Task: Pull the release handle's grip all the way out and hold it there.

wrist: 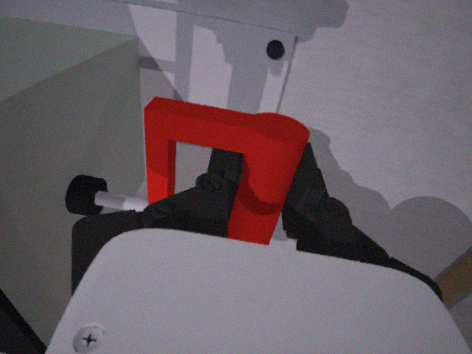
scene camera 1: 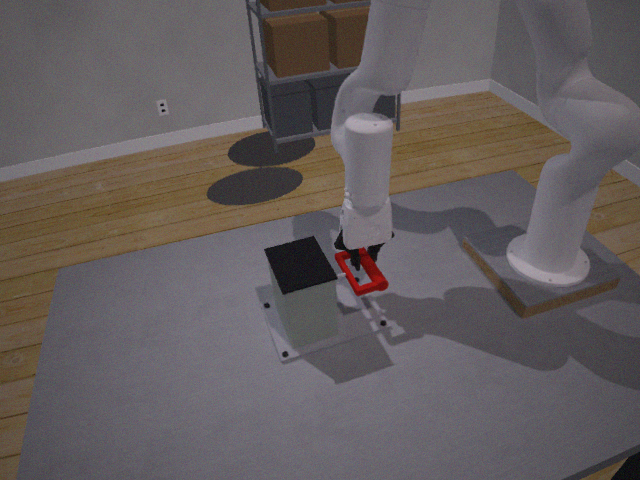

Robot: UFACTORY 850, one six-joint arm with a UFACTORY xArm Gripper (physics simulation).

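The red release handle (scene camera 1: 360, 289) (wrist: 200, 122) is a rectangular loop with a thick round grip (scene camera 1: 376, 272) (wrist: 270, 165) on the side away from the housing. A short pale rod (scene camera 1: 341, 274) (wrist: 120, 201) joins it to the pale green housing (scene camera 1: 310, 315) (wrist: 75, 125) with a black top. A black collar (wrist: 86, 195) sits where the rod meets the housing. My gripper (scene camera 1: 366, 259) (wrist: 263, 156) points down and is shut on the grip, one black finger inside the loop and the other outside. The grip's lower end is hidden in the wrist view.
The housing stands on a light base plate (scene camera 1: 279, 333) (wrist: 210, 70) with dark bolts, on the grey table (scene camera 1: 155, 387). My arm's wood-edged base board (scene camera 1: 496, 281) is at the right. A shelf unit (scene camera 1: 261, 67) with boxes stands behind the table.
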